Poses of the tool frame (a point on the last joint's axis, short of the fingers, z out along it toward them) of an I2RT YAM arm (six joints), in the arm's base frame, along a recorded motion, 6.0 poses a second.
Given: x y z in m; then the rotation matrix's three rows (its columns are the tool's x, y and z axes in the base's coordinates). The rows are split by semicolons.
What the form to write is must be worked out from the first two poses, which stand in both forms.
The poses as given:
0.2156 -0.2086 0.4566; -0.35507 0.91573 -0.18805; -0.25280 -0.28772 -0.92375; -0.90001 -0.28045 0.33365
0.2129 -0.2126 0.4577; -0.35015 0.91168 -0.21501; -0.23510 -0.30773 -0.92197; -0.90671 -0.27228 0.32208
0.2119 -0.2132 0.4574; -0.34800 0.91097 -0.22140; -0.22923 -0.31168 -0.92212; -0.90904 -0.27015 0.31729
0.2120 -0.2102 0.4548; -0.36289 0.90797 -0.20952; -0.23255 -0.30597 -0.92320; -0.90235 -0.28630 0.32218
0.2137 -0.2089 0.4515; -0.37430 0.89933 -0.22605; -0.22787 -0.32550 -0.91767; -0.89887 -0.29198 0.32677
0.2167 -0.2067 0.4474; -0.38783 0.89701 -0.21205; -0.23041 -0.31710 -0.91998; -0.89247 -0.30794 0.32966
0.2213 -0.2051 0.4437; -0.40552 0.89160 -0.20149; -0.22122 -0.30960 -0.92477; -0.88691 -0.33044 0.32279
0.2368 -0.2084 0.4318; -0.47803 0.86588 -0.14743; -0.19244 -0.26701 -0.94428; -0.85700 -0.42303 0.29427
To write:
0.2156 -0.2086 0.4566 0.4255 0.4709 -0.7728 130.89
0.2129 -0.2126 0.4577 0.4365 0.4647 -0.7704 131.91
0.2119 -0.2132 0.4574 0.4398 0.4638 -0.7691 132.16
0.2120 -0.2102 0.4548 0.4307 0.4686 -0.7713 132.33
0.2137 -0.2089 0.4515 0.4303 0.4627 -0.7751 133.36
0.2167 -0.2067 0.4474 0.4215 0.4686 -0.7764 133.44
0.2213 -0.2051 0.4437 0.4139 0.4774 -0.7751 134.12
0.2368 -0.2084 0.4318 0.3786 0.5154 -0.7687 136.50

